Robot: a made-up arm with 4 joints. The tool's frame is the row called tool.
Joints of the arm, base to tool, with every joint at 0 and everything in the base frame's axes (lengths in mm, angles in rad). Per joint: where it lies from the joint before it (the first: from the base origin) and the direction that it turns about. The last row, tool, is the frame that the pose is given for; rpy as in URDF.
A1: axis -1 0 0 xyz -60.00 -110.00 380.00
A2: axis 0 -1 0 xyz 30.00 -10.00 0.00
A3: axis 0 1 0 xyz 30.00 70.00 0.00
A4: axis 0 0 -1 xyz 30.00 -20.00 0.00
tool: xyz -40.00 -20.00 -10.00 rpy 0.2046 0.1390 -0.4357
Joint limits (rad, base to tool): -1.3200..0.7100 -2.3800..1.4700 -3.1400..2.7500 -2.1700..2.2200
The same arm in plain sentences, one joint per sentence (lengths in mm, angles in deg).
The arm has four revolute joints in a row. What follows holds with every joint at zero, and every direction is one of the base frame's. The first joint lies 60 mm along -x and 110 mm along -y and 380 mm along +z from the base frame's origin and rotates about -x, from -75.63 to 40.68 deg. The second joint lies 30 mm along +x and 10 mm along -y from the first joint and rotates about -y, from -136.36 to 84.22 deg. The third joint lies 30 mm along +x and 70 mm along +y from the second joint and rotates about +y, from -179.91 to 157.56 deg. The fourth joint lies 30 mm along +x and 20 mm along -y from the third joint and rotates about -z, from -124.33 to 127.2 deg. The tool frame, which is the frame that the pose is given for, lies 40 mm along -x and 20 mm along -y and 10 mm along -z from the fourth joint; its axes are the base frame's turned by roll 11.72, pitch 7.96 and yaw -24.96 deg (as in URDF: about the fixed x, then y, then z).
